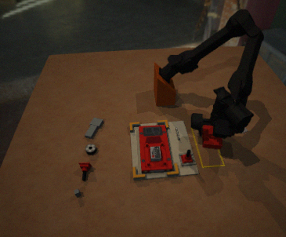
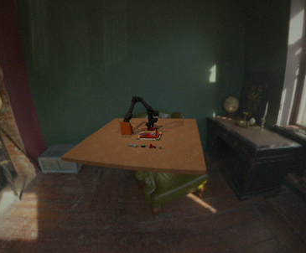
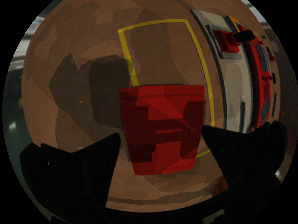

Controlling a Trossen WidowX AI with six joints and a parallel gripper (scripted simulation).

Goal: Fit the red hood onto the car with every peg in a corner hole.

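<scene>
My gripper tip is 110 mm short of the grey engine block, 210 mm to the left of it and 10 mm below it. The rest, counted from my gripper tip: small grey tile 60 mm behind, 140 mm to the left, 10 mm below; then wheel 90 mm ahead, 460 mm to the right; then red hood right at my gripper tip.
</scene>
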